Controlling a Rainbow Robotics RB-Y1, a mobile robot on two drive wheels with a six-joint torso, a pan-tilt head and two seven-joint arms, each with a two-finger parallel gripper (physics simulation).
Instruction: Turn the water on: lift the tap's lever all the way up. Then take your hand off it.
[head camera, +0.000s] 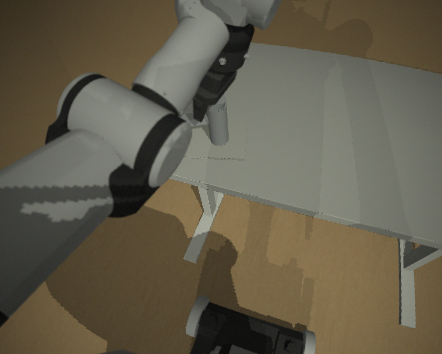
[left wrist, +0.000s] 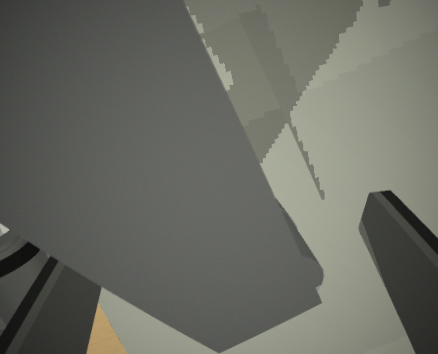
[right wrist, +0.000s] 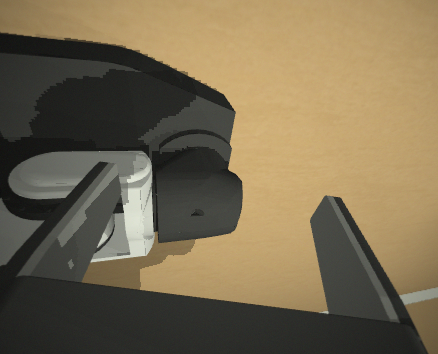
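Pixels of known places: left gripper, fingertip midpoint: (head camera: 210, 104) (left wrist: 230, 225); right gripper, fingertip midpoint: (right wrist: 220, 193); robot's base, link origin: (head camera: 248, 335).
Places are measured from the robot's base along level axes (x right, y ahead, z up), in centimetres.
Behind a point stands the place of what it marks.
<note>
The tap (head camera: 219, 127) @(x -20.7, y 35.6, z 101.8 cm) shows in the head camera as a grey upright cylinder near the table's left end, with a pale part sticking out at its left. My left gripper (head camera: 199, 113) (left wrist: 230, 225) @(x -23.3, y 37.5, z 106.8 cm) is at the tap's upper left; its arm hides much of the tap. In the left wrist view a large grey slab, seemingly part of the tap, crosses close in front of the camera and hides one fingertip. The left fingers stand wide apart and grip nothing. The lever's angle cannot be told. My right gripper (right wrist: 220, 193) @(x 26.6, y -41.0, z 54.4 cm) is open and empty above the floor.
The pale table (head camera: 290, 115) @(x -5.5, y 53.3, z 95.1 cm) reaches from the tap to the right edge of the head camera view. Its legs stand on the brown floor (head camera: 265, 280) @(x 0.8, y 30.0, z 0.0 cm). The robot's dark base (head camera: 250, 327) @(x -0.7, y 2.7, z 19.1 cm) (right wrist: 200, 200) @(x 5.3, y -45.7, z 33.5 cm) shows at the bottom of the head camera view and behind the right fingers.
</note>
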